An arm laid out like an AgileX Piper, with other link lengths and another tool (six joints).
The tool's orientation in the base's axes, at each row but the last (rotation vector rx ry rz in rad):
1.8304 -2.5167 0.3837
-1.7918 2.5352 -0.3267
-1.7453 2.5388 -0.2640
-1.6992 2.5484 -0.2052
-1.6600 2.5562 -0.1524
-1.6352 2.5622 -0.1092
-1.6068 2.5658 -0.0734
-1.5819 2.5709 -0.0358
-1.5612 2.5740 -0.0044
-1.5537 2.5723 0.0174
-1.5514 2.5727 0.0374
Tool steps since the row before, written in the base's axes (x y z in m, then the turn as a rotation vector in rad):
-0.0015 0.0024 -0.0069 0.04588 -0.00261 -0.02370
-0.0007 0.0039 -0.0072 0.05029 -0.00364 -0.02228
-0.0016 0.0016 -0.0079 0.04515 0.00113 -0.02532
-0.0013 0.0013 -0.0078 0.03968 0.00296 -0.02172
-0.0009 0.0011 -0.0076 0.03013 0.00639 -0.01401
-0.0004 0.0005 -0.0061 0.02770 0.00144 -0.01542
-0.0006 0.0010 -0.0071 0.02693 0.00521 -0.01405
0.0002 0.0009 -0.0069 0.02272 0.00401 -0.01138
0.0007 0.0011 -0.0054 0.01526 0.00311 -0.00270
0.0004 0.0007 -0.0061 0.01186 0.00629 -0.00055
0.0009 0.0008 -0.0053 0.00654 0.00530 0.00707
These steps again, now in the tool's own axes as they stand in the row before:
-0.0028 0.0034 0.0060 -0.01567 -0.03921 0.02984
-0.0042 0.0032 0.0063 -0.01606 -0.04390 0.02922
-0.0013 0.0034 0.0074 -0.01881 -0.03698 0.03098
-0.0008 0.0029 0.0074 -0.01834 -0.03184 0.02655
-0.0005 0.0023 0.0074 -0.01776 -0.02283 0.01756
0.0000 0.0013 0.0060 -0.01219 -0.02256 0.01869
-0.0001 0.0017 0.0070 -0.01534 -0.02036 0.01731
-0.0003 0.0008 0.0069 -0.01264 -0.01739 0.01412
-0.0007 0.0003 0.0055 -0.00941 -0.01184 0.00461
-0.0001 0.0003 0.0061 -0.01091 -0.00748 0.00236
-0.0004 -0.0002 0.0054 -0.00858 -0.00363 -0.00583

